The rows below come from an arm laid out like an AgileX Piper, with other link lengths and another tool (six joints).
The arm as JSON. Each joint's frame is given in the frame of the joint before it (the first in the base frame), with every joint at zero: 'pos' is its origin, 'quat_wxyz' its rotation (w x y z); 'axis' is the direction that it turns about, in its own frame. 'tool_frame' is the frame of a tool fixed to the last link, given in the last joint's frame.
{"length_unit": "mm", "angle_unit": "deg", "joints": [
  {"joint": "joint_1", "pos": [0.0, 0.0, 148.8], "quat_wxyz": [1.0, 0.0, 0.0, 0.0], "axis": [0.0, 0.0, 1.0]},
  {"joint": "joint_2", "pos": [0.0, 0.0, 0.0], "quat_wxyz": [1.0, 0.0, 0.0, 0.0], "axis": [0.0, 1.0, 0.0]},
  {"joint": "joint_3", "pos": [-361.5, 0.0, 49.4], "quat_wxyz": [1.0, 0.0, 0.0, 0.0], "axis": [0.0, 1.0, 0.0]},
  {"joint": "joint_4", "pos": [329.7, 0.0, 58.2], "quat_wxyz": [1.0, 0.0, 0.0, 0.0], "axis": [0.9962, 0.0, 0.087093]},
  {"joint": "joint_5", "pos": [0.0, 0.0, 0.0], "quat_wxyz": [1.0, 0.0, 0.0, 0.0], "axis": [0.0, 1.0, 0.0]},
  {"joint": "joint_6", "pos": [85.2, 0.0, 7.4], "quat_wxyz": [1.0, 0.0, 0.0, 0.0], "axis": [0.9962, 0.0, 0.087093]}
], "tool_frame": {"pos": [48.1, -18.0, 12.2], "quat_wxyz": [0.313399, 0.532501, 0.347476, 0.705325]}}
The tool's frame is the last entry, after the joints.
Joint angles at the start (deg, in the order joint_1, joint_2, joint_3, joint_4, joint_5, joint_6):
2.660 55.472 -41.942 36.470 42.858 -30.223
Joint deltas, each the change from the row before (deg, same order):
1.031 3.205 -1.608 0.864 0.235 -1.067
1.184 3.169 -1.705 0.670 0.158 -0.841
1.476 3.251 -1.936 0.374 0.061 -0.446
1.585 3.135 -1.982 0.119 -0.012 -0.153
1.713 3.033 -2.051 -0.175 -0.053 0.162
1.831 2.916 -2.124 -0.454 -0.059 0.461
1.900 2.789 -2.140 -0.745 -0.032 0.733
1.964 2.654 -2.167 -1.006 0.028 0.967
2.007 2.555 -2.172 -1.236 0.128 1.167
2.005 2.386 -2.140 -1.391 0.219 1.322
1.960 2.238 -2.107 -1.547 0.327 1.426
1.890 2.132 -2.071 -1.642 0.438 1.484
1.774 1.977 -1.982 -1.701 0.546 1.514
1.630 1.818 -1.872 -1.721 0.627 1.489
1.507 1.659 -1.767 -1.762 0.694 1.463
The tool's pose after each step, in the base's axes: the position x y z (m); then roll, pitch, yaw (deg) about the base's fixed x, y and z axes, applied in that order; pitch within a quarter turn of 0, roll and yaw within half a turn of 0. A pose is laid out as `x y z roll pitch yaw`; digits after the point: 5 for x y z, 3 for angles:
0.27971 0.05778 0.36480 141.787 -47.171 91.553
0.29384 0.06598 0.36191 143.618 -47.276 91.924
0.30844 0.07595 0.35914 145.355 -47.312 92.385
0.32248 0.08687 0.35616 146.943 -47.252 92.875
0.33587 0.09891 0.35305 148.408 -47.067 93.412
0.34842 0.11212 0.35001 149.742 -46.767 94.025
0.35988 0.12618 0.34674 151.014 -46.321 94.660
0.37016 0.14110 0.34349 152.197 -45.744 95.366
0.37920 0.15676 0.33995 153.387 -45.039 96.089
0.38679 0.17275 0.33654 154.503 -44.259 96.839
0.39310 0.18869 0.33321 155.553 -43.375 97.607
0.39837 0.20439 0.32979 156.583 -42.410 98.346
0.40255 0.21931 0.32639 157.586 -41.381 99.015
0.40585 0.23314 0.32306 158.530 -40.299 99.620
0.40837 0.24589 0.31995 159.389 -39.146 100.195

